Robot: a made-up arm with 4 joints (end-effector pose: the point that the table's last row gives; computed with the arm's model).
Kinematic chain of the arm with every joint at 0, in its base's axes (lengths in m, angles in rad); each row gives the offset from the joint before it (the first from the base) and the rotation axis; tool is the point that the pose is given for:
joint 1: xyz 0 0 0.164 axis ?
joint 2: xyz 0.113 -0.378 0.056 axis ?
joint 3: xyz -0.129 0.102 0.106 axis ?
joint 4: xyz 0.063 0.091 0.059 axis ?
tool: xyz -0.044 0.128 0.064
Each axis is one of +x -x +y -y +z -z.
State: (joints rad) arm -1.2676 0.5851 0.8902 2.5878
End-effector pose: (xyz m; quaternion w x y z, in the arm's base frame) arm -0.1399 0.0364 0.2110 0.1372 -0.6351 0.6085 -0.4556
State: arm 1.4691 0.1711 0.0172 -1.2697
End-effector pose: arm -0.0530 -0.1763 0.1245 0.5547 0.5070 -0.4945 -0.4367
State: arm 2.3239 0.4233 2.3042 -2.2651
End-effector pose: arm -0.2156 0.2627 -0.1263 0.6311 -0.3730 0.6648 0.1437
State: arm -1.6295 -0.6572 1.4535 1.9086
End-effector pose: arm -0.0353 0.4105 0.2534 0.1375 0.4214 -0.8834 0.1519
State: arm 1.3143 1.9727 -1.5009 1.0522
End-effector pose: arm -0.1409 -0.1416 -0.1682 0.1029 0.9393 -0.2329 -0.2299
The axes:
joint 1: +x
joint 2: -y
joint 3: +z
joint 4: +y

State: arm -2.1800 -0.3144 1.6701 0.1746
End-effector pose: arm -0.1469 0.4713 0.1608 0.3471 -0.5534 0.7308 0.1980
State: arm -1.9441 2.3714 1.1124 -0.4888
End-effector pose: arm 0.2086 -0.2275 0.4511 0.2854 0.3389 0.2172 -0.8698
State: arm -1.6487 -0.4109 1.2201 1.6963
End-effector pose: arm -0.0721 0.3604 0.2129 0.0231 -0.5307 0.8204 -0.2116
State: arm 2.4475 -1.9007 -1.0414 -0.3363
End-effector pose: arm 0.2930 0.1717 0.1112 0.6301 0.4265 0.4124 0.5010
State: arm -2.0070 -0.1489 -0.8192 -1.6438
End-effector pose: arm 0.1625 0.2049 0.2099 0.0992 -0.7345 -0.5448 0.3922
